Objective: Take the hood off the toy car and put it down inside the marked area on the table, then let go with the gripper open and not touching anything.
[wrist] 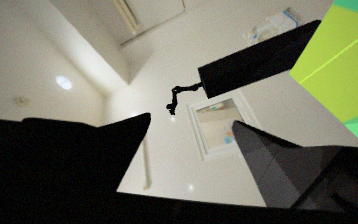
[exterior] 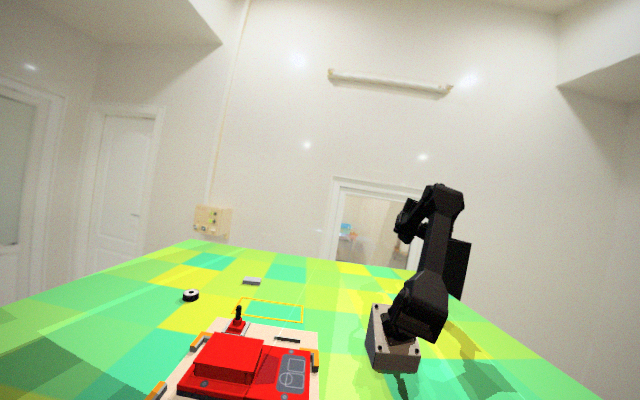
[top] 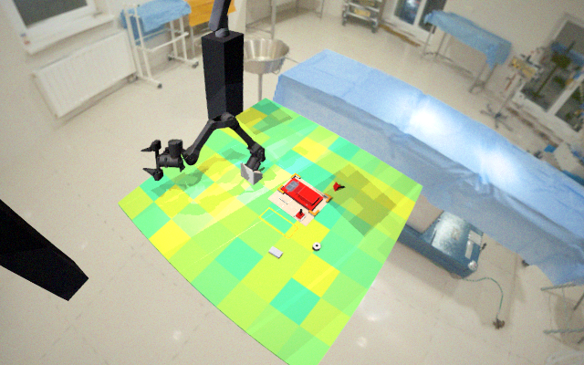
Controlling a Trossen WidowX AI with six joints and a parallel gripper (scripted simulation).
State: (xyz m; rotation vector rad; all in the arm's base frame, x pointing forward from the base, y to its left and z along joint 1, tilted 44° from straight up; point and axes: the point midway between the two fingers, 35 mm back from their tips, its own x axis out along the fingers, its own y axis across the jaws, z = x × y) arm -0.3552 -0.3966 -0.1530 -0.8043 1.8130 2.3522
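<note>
Now: the red hood 70 cm ahead of my gripper tip, 45 cm to the left of it and 24 cm below it. Round my gripper tip: small wheel (86 cm ahead, 28 cm below, 22 cm to the left).
</note>
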